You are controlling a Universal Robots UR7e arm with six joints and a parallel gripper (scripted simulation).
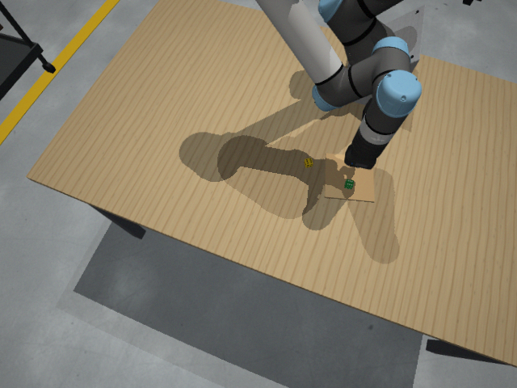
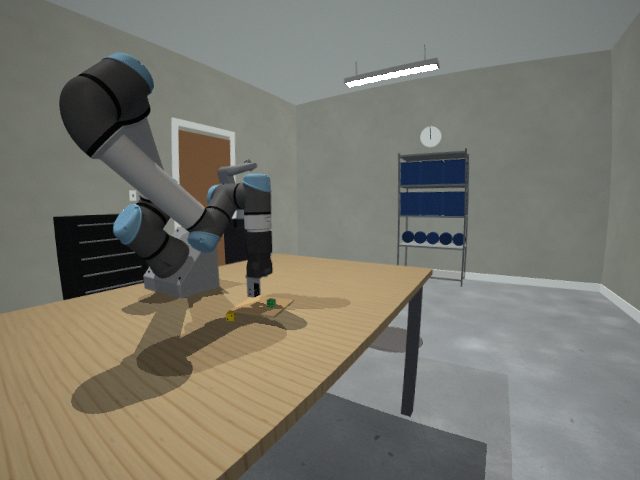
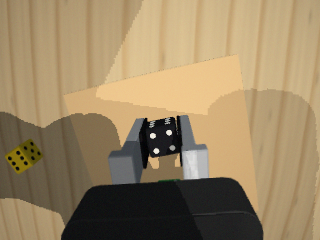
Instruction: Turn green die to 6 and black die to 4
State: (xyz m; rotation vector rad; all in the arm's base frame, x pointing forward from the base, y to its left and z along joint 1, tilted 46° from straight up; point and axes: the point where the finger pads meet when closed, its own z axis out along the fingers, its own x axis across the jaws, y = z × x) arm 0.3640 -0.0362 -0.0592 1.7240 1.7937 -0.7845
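Right now my hand is 40 mm above the tan mat and 30 mm short of it. Also, from my hand: green die (60 mm ahead, 30 mm below); yellow die (120 mm to the right, 30 mm below, 20 mm ahead); black die (10 mm below).
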